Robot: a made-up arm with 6 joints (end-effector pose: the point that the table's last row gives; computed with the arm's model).
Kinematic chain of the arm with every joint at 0, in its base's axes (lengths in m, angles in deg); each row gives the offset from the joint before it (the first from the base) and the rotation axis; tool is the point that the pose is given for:
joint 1: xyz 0 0 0.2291 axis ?
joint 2: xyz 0 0 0 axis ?
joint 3: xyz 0 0 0.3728 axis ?
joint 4: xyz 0 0 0 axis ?
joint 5: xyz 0.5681 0 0 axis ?
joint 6: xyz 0 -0.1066 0 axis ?
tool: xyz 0 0 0
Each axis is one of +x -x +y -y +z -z.
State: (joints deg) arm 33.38 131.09 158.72 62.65 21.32 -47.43
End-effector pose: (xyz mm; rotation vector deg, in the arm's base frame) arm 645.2 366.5 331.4 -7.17 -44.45 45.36
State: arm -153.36 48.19 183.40 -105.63 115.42 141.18
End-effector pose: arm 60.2 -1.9 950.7 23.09 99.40 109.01
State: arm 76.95 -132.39 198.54 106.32 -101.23 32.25
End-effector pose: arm 32.0 270.7 -208.8 -148.90 12.81 -31.00
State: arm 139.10 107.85 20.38 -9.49 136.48 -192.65
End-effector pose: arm -205.1 316.7 -453.5 -49.59 -120.36 -11.75
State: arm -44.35 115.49 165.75 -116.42 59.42 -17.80
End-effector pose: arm 586.0 -506.5 444.5 107.30 -120.98 -10.51
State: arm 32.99 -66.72 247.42 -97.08 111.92 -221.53
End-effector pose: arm -26.2 -1.4 -104.9 -84.62 56.24 -66.77
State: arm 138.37 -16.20 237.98 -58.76 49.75 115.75
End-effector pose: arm 295.8 -188.9 65.4 -135.38 -57.15 84.66
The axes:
joint 1: +z
joint 2: +y
joint 3: -y
joint 4: -x
joint 5: -y
joint 6: -x

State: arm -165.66 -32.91 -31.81 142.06 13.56 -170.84
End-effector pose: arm -332.0 -171.7 618.5 21.00 -37.79 -154.57
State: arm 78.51 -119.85 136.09 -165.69 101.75 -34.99
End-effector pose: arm -198.2 -456.6 -501.1 6.04 -42.09 -75.45
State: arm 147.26 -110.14 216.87 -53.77 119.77 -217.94
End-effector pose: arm -32.9 96.1 -280.7 -45.88 -61.13 11.78
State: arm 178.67 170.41 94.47 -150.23 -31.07 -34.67
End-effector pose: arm -150.9 -89.1 -702.4 -11.07 129.60 -18.03
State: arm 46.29 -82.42 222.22 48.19 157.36 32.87
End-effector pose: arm 64.3 -35.6 -144.0 36.96 -105.14 54.85
